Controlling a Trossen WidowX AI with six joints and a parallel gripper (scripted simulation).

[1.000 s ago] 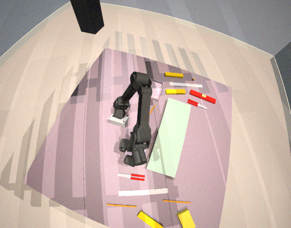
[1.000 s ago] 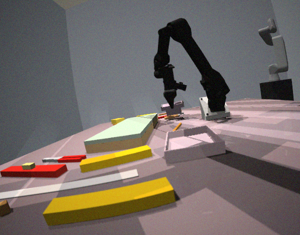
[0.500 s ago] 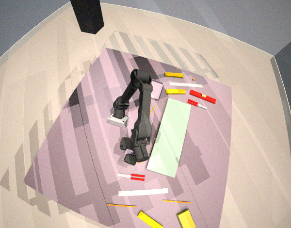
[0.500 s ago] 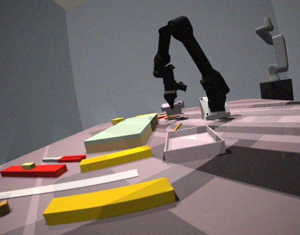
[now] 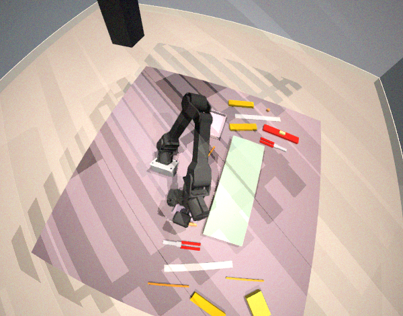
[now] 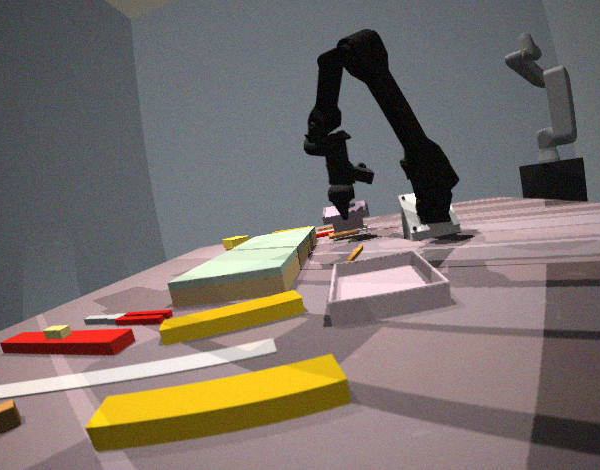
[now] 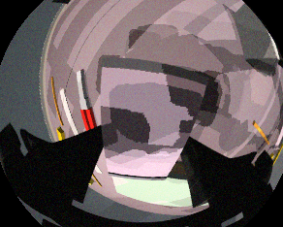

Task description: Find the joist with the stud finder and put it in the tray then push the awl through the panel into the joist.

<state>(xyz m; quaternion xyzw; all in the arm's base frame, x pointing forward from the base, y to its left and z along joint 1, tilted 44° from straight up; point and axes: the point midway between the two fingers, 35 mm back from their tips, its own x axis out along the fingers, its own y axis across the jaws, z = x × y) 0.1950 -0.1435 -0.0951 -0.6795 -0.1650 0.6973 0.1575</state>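
Now: gripper tip 10 mm short of the stud finder, 10 mm to the left of it and 20 mm above it. Also, from my gripper tip: red level 360 mm ahead, 610 mm to the left, 50 mm below; then tray 50 mm behind, 500 mm to the left, 50 mm below; then awl 10 mm behind, 50 mm to the right, 50 mm below.
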